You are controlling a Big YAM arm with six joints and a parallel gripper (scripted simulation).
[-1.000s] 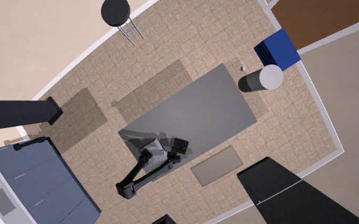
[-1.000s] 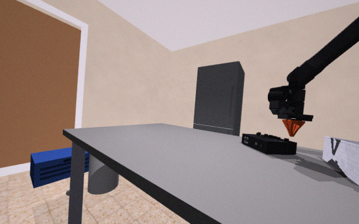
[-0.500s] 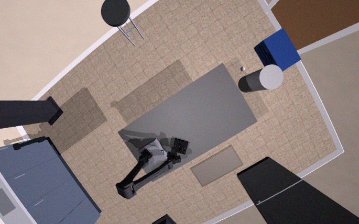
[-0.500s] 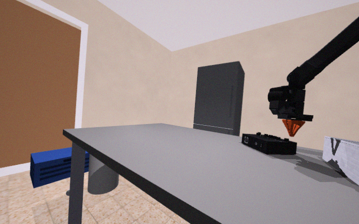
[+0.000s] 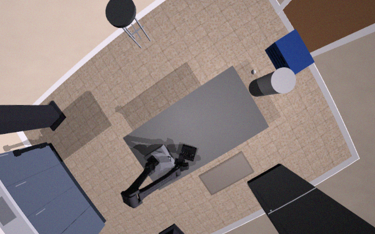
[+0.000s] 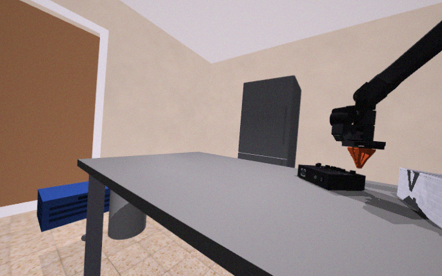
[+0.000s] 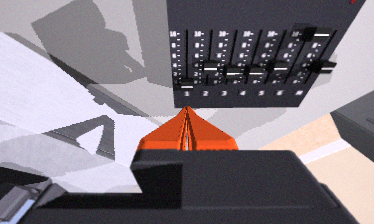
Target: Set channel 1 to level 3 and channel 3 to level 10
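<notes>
Right now the channel 1 fader cap is 2 cm below my hand, 2 cm ahead of it and 1 cm to the left of it. Round my hand: channel 3 cap (6 cm ahead, 2 cm below, 1 cm to the right).
</notes>
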